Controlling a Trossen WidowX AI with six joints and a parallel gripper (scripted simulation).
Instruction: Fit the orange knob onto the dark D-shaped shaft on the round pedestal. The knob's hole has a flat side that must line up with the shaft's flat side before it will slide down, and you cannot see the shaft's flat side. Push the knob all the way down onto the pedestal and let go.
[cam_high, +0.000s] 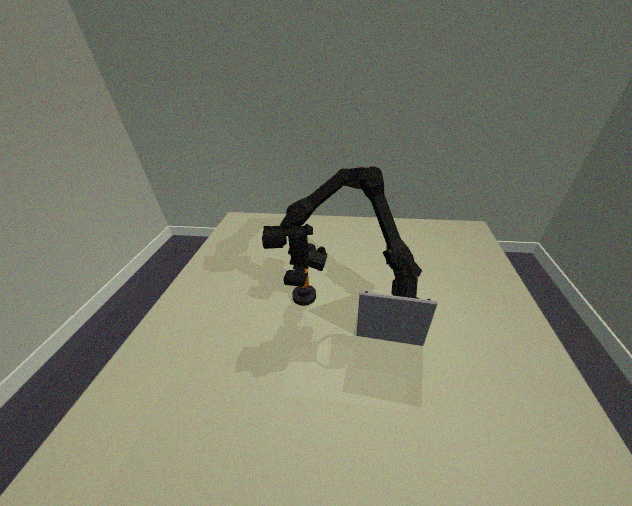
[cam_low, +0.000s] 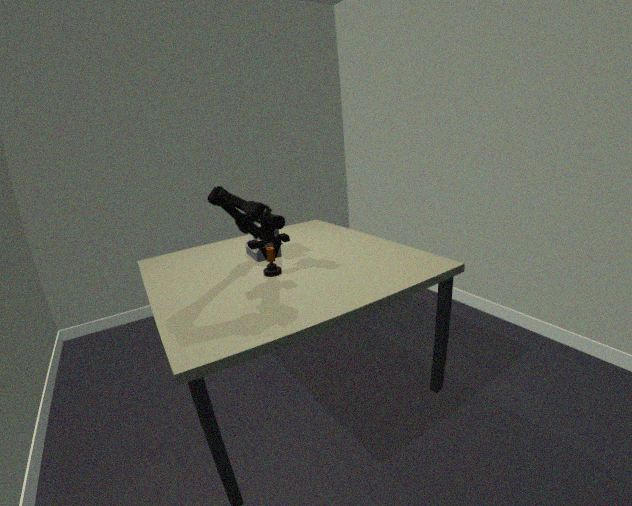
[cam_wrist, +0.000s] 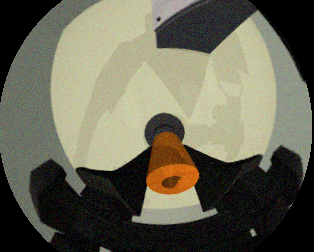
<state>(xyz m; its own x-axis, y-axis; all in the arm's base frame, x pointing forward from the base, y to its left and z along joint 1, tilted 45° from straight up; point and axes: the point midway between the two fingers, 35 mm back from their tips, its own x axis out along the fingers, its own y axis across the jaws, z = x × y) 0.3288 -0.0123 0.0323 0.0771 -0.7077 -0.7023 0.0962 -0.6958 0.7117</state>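
My gripper tip is now 20 mm below the orange knob. Also, from my gripper tip: round pedestal 40 mm below.
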